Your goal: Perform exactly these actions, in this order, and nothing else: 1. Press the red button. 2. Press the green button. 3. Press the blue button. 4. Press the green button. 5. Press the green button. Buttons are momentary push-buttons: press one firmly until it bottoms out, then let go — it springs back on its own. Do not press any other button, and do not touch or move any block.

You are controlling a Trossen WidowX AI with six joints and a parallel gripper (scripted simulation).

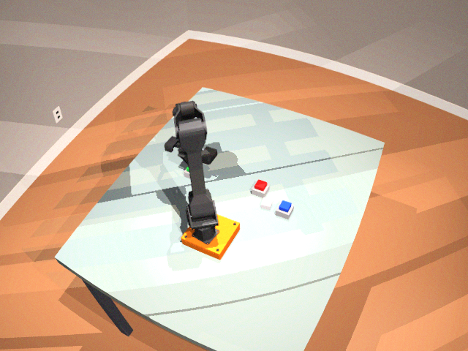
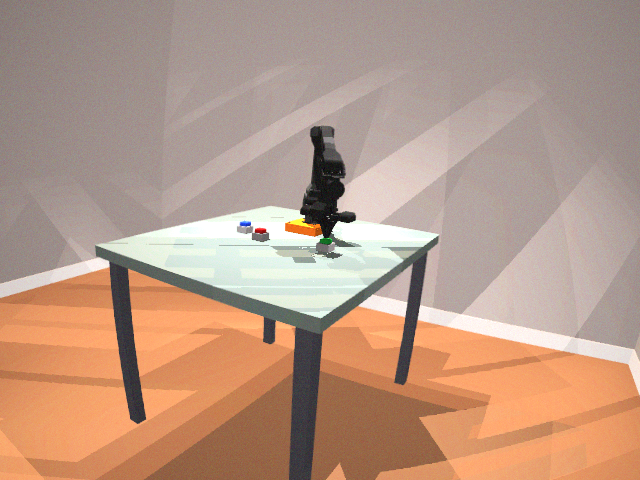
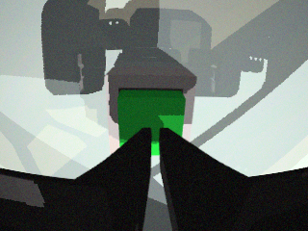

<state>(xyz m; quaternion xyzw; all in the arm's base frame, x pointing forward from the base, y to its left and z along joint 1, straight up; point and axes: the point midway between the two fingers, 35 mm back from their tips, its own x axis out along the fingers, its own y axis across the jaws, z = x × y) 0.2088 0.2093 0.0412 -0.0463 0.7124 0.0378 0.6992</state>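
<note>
Now: the green button 10 mm below my gripper tip. From my gripper tip the other things lie so: red button 250 mm to the right, 60 mm ahead, 10 mm below; then small white block 300 mm to the right, 30 mm below, 20 mm ahead; then blue button 360 mm to the right, 20 mm ahead, 10 mm below.
</note>
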